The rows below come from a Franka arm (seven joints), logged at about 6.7 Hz.
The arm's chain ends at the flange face. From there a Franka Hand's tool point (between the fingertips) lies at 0.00 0.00 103.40 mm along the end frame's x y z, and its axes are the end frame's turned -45 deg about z.
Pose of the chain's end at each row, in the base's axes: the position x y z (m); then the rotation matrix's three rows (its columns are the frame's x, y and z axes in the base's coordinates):
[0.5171 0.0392 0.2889], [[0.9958 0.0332 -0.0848], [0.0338 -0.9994 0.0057], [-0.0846 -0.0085 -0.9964]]
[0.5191 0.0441 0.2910], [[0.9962 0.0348 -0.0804], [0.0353 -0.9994 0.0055], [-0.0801 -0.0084 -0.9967]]
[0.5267 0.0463 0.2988], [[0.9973 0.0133 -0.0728], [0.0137 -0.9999 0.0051], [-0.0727 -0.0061 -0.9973]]
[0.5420 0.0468 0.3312], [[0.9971 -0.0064 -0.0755], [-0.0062 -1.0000 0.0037], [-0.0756 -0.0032 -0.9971]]
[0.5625 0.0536 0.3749], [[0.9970 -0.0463 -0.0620], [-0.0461 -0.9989 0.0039], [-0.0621 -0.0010 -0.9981]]
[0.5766 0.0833 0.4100], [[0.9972 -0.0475 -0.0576], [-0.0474 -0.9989 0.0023], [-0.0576 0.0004 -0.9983]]
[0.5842 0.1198 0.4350], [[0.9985 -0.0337 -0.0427], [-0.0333 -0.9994 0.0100], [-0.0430 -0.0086 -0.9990]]
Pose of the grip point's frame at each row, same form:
[0.5083 0.0398 0.1859], [[0.6807 0.7276 -0.0848], [0.7306 -0.6828 0.0057], [-0.0538 -0.0658 -0.9964]]
[0.5108 0.0447 0.1879], [[0.6798 0.7290 -0.0804], [0.7316 -0.6817 0.0055], [-0.0507 -0.0626 -0.9967]]
[0.5192 0.0468 0.1957], [[0.6958 0.7146 -0.0728], [0.7167 -0.6973 0.0051], [-0.0471 -0.0557 -0.9973]]
[0.5342 0.0472 0.2281], [[0.7096 0.7005 -0.0755], [0.7027 -0.7115 0.0037], [-0.0512 -0.0557 -0.9971]]
[0.5561 0.0540 0.2717], [[0.7377 0.6722 -0.0620], [0.6737 -0.7389 0.0039], [-0.0432 -0.0446 -0.9981]]
[0.5706 0.0835 0.3068], [[0.7387 0.6715 -0.0576], [0.6728 -0.7398 0.0023], [-0.0410 -0.0404 -0.9983]]
[0.5798 0.1208 0.3317], [[0.7299 0.6822 -0.0427], [0.6831 -0.7302 0.0100], [-0.0243 -0.0365 -0.9990]]

